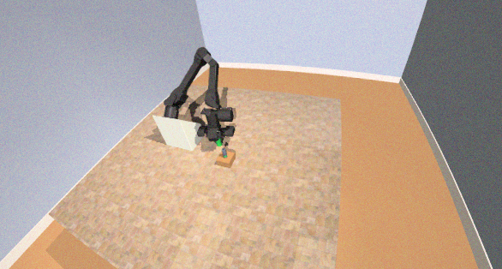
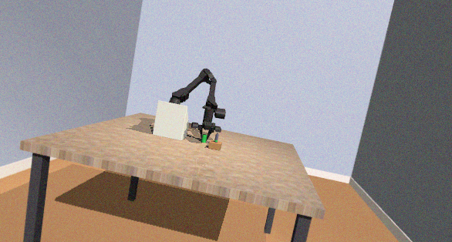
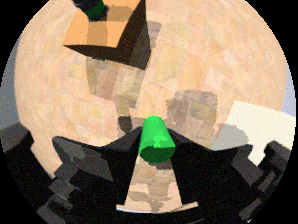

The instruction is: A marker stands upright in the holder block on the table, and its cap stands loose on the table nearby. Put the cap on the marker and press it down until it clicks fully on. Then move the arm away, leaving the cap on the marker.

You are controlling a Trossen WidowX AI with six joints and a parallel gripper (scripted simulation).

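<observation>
The tan holder block lies 11 cm to the right of my gripper tip, 8 cm ahead of it and 1 cm above it. From my gripper tip the other things lie so: green cap 1 cm above.
</observation>
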